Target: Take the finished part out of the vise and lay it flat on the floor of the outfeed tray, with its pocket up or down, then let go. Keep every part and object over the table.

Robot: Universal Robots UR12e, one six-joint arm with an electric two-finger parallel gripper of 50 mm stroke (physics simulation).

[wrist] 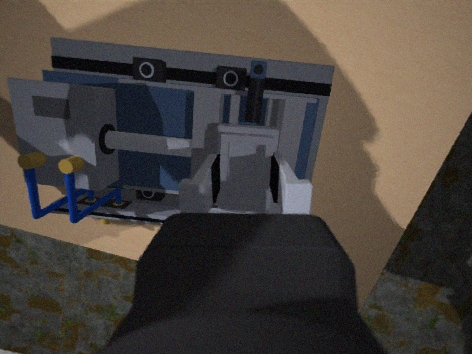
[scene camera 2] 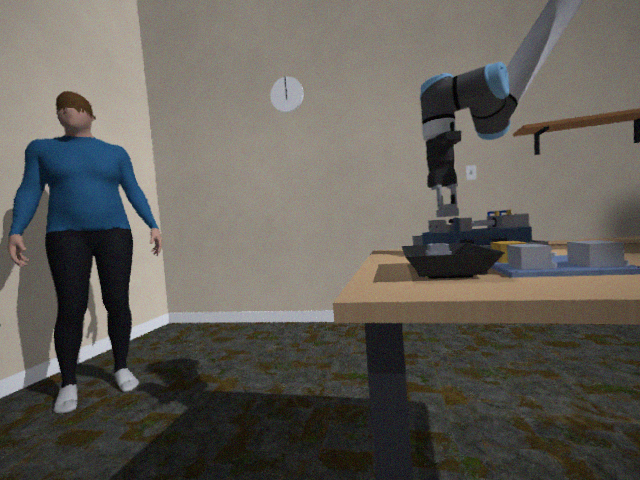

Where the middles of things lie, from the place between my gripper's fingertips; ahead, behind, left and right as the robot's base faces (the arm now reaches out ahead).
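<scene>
My hand is 7 cm past the vise (scene camera 2: 523, 234), 2 cm to the left of it and 9 cm above it.
</scene>
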